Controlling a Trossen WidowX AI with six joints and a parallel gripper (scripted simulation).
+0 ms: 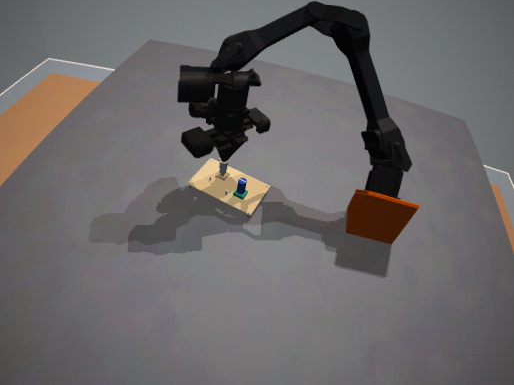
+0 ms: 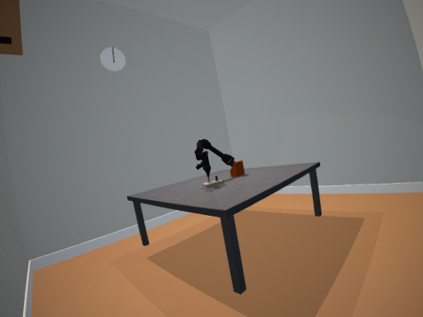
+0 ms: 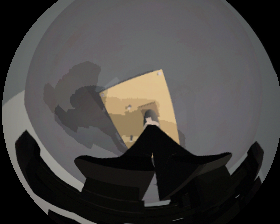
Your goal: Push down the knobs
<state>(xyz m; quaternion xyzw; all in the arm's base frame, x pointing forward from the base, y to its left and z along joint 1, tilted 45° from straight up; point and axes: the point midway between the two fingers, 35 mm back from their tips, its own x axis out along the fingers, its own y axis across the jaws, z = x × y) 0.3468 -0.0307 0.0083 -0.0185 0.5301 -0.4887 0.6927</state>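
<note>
Now: the grey knob 20 mm below my gripper tip. Also, from my gripper tip: blue knob 50 mm behind, 40 mm to the left, 10 mm below.
</note>
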